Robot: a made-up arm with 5 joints.
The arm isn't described. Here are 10 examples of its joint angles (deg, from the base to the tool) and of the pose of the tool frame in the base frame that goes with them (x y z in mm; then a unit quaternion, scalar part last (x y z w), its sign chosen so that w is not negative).
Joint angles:
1: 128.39 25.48 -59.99 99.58 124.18
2: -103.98 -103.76 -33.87 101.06 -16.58
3: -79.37 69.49 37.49 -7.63 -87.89
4: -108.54 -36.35 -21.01 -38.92 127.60
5: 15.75 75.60 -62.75 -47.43 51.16
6: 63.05 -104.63 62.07 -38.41 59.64
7: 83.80 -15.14 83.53 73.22 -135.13
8: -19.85 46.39 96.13 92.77 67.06
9: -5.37 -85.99 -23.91 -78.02 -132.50
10: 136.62 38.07 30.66 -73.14 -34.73
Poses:
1: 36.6 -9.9 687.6 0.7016 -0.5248 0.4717 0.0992
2: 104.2 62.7 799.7 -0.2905 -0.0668 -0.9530 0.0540
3: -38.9 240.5 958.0 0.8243 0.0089 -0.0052 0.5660
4: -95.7 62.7 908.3 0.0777 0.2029 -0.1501 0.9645
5: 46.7 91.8 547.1 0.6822 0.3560 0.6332 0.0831
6: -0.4 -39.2 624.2 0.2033 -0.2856 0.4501 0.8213
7: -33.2 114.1 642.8 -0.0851 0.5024 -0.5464 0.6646
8: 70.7 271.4 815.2 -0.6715 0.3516 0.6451 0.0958
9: -92.1 161.5 776.6 -0.8984 0.3166 -0.1813 0.2446
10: 9.6 -207.2 828.3 -0.7132 0.1420 0.5724 0.3789
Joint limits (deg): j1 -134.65..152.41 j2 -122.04..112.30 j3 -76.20..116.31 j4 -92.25..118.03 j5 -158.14..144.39
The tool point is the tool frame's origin. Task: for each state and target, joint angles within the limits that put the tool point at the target. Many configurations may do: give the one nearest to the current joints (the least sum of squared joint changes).
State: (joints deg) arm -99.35 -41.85 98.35 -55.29 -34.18
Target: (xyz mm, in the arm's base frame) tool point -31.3 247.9 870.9
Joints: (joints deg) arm -70.34 -9.65 86.67 -80.42 -15.35
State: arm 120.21 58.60 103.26 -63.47 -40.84
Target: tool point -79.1 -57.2 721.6
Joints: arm 111.56 11.09 71.07 -16.76 -86.35
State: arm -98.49 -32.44 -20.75 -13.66 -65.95
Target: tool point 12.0 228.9 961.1
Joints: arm -61.03 -14.71 -59.38 -25.75 -60.23
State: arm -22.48 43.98 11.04 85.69 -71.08
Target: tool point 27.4 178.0 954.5
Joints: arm -48.72 6.28 6.27 86.43 -65.74
